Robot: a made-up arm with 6 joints. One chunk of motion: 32 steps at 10 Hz.
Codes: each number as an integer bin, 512 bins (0 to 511) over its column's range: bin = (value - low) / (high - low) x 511, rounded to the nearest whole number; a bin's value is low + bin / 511 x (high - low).
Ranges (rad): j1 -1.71..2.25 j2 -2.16..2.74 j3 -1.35..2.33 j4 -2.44..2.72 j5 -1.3..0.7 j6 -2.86..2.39
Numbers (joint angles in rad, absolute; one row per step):
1: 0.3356 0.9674 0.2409 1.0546 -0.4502 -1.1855
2: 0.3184 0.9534 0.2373 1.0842 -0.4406 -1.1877
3: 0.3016 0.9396 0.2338 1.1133 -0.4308 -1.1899
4: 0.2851 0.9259 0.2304 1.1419 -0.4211 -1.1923
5: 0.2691 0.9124 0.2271 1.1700 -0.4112 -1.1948
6: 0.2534 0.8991 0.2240 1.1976 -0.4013 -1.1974
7: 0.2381 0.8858 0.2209 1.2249 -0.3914 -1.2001
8: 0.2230 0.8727 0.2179 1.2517 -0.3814 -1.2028
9: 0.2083 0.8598 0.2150 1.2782 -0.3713 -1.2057
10: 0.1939 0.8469 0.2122 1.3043 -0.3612 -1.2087
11: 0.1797 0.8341 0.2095 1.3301 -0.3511 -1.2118
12: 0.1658 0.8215 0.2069 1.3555 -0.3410 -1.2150
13: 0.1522 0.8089 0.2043 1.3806 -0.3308 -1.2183
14: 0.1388 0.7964 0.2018 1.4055 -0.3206 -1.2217
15: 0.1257 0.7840 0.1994 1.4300 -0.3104 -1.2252
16: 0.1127 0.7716 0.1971 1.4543 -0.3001 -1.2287
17: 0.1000 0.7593 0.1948 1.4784 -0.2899 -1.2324
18: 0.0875 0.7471 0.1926 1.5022 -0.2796 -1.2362
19: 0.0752 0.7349 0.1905 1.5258 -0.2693 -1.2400
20: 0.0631 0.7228 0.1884 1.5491 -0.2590 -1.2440
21: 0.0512 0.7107 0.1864 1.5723 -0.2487 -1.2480
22: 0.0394 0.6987 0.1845 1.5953 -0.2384 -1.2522
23: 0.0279 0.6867 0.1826 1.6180 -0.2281 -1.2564
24: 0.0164 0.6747 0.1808 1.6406 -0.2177 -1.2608
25: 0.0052 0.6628 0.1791 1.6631 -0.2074 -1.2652
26: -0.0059 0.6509 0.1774 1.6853 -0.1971 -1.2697
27: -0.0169 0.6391 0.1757 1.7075 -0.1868 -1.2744
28: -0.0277 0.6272 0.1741 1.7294 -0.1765 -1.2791
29: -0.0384 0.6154 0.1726 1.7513 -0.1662 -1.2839
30: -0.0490 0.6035 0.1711 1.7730 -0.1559 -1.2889
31: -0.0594 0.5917 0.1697 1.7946 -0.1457 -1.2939
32: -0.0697 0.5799 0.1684 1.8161 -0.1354 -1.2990
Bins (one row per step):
1: 264 326 221 346 217 163
2: 262 325 220 349 220 163
3: 260 323 220 352 222 163
4: 257 322 219 355 225 162
5: 255 320 219 358 227 162
6: 253 319 219 360 230 162
7: 251 318 218 363 232 162
8: 249 316 218 366 235 161
9: 248 315 217 368 237 161
10: 246 314 217 371 240 161
11: 244 312 217 373 242 160
12: 242 311 216 376 245 160
13: 240 310 216 378 248 160
14: 239 308 215 381 250 159
15: 237 307 215 383 253 159
16: 235 306 215 386 255 159
17: 234 304 215 388 258 158
18: 232 303 214 390 261 158
19: 230 302 214 393 263 158
20: 229 301 214 395 266 157
21: 227 299 213 397 269 157
22: 226 298 213 400 271 156
23: 224 297 213 402 274 156
24: 223 296 213 404 277 156
25: 221 294 212 406 279 155
26: 220 293 212 409 282 155
27: 218 292 212 411 284 154
28: 217 291 212 413 287 154
29: 216 289 211 415 290 153
30: 214 288 211 417 292 153
31: 213 287 211 419 295 152
32: 212 286 211 421 298 152

